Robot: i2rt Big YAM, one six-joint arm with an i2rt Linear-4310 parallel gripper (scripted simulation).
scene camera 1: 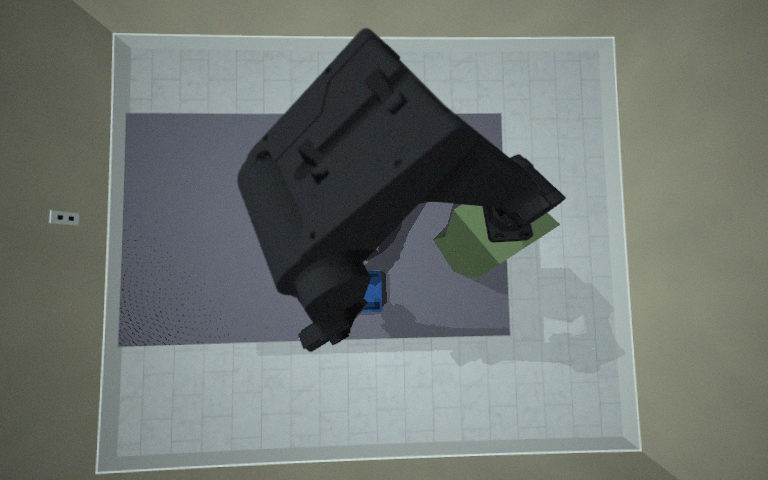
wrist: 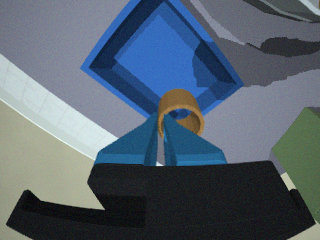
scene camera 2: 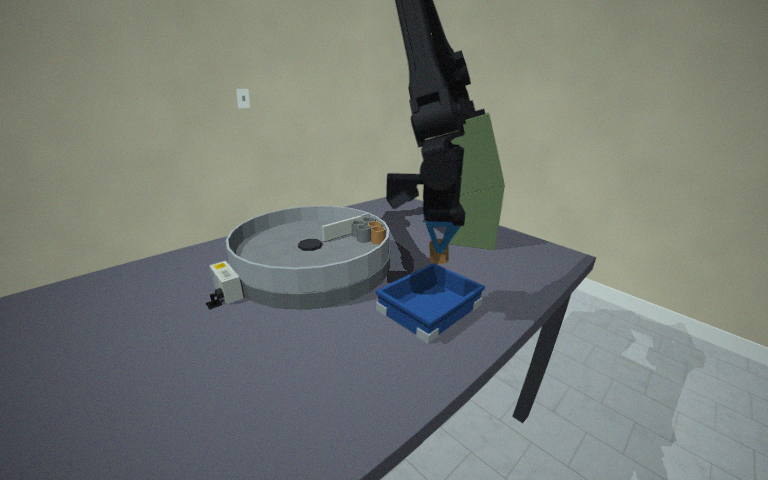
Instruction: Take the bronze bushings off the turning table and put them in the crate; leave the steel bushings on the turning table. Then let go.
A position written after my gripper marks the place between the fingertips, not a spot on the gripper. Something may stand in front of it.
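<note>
Visible: my gripper [scene camera 2: 439, 251], also [wrist: 160, 118]. Blue crate [scene camera 2: 435, 292], also [wrist: 139, 58]. Bronze bushing [wrist: 173, 99].
</note>
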